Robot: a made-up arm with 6 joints.
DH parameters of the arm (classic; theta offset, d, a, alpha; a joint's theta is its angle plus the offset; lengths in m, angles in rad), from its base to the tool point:
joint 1: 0 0.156 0 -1.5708
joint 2: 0.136 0 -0.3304 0
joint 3: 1.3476 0 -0.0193 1.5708
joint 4: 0 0.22 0 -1.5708
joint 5: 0 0 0.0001 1.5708
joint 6: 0 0.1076 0 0
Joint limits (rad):
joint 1: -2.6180..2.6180
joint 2: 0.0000..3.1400
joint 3: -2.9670..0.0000
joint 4: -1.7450..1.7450
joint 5: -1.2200..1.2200
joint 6: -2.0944..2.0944
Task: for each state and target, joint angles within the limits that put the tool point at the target. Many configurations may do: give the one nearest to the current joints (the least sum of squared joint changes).
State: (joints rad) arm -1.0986 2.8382 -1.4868 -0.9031 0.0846 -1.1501
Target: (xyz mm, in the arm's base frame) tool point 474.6 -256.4 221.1
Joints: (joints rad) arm -0.5017 2.2870 -1.6499 -0.9046 -0.0415 -1.1501
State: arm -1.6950 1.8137 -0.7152 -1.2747 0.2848 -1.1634
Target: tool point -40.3 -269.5 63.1
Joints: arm -1.6332 2.2346 -0.6460 -1.2693 0.2290 -1.1634
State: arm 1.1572 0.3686 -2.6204 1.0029 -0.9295 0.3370
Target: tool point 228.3 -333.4 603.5
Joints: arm 1.9469 0.5962 -2.4420 1.1615 -1.1459 0.3370
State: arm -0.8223 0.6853 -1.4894 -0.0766 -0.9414 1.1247
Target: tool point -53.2 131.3 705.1
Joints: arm -1.0601 0.7454 -1.6450 -0.2065 -0.9370 1.1247
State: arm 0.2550 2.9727 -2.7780 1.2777 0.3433 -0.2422
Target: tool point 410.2 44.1 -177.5
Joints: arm -0.0321 3.1233 -1.7743 1.0578 0.6561 -0.2422
